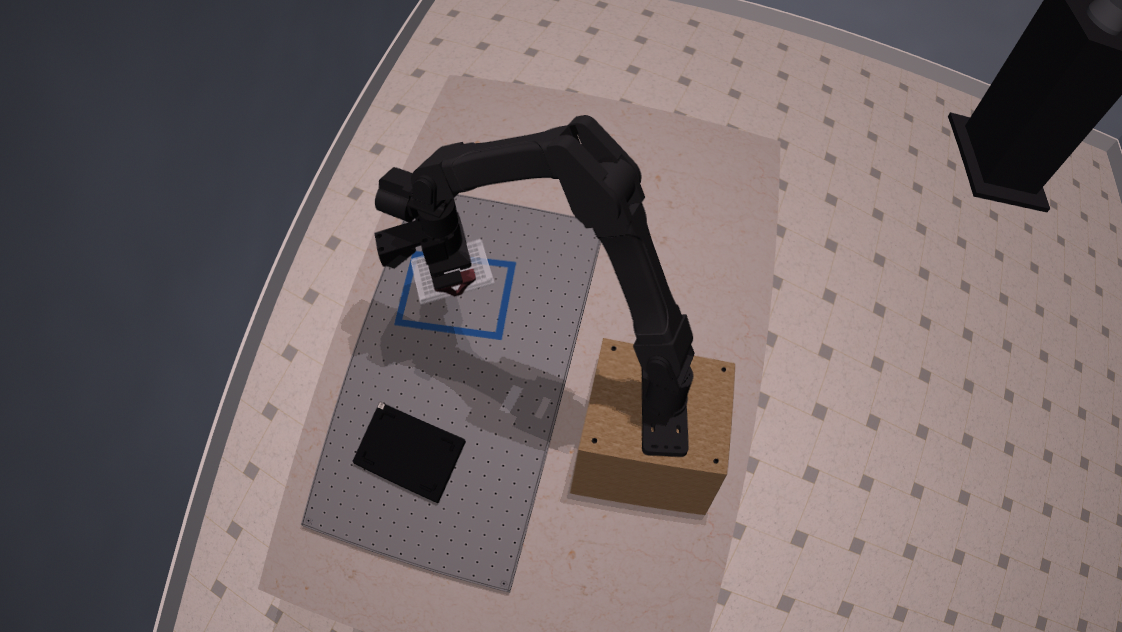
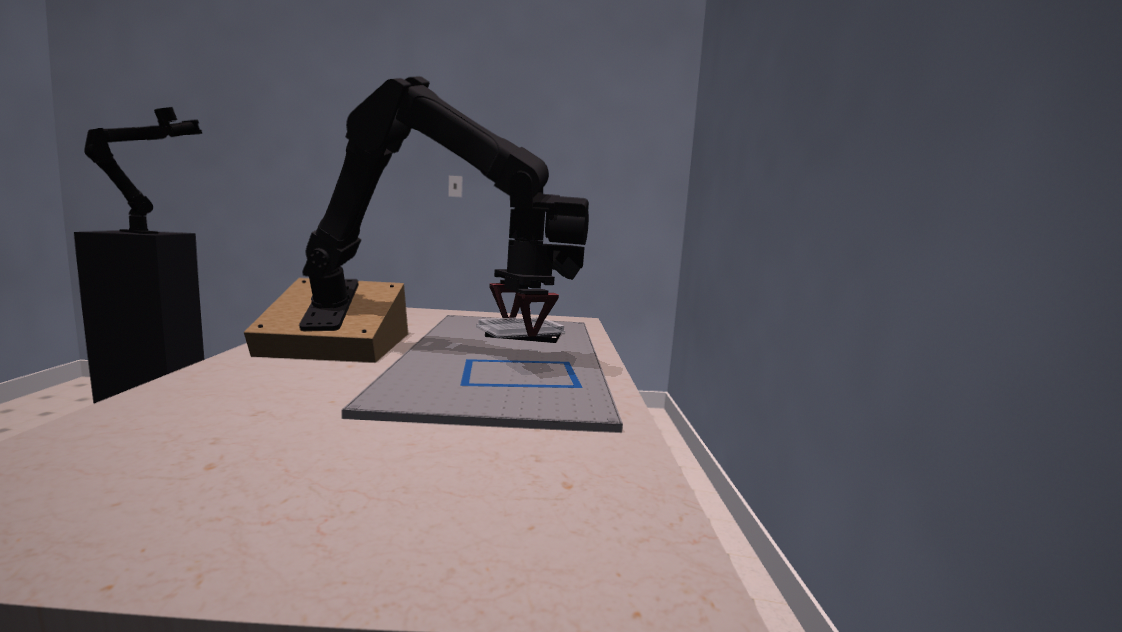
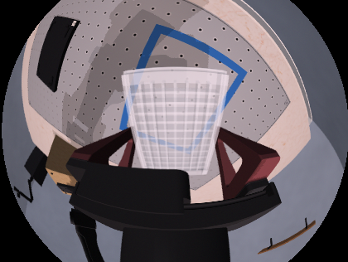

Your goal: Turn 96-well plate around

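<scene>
Right now the 96-well plate is right at my hand. From my hand the other things lie so: black plate nest N1 (300 mm to the left, 80 mm below, 50 mm ahead); then A1 label (230 mm to the left, 100 mm ahead, 70 mm below).
</scene>
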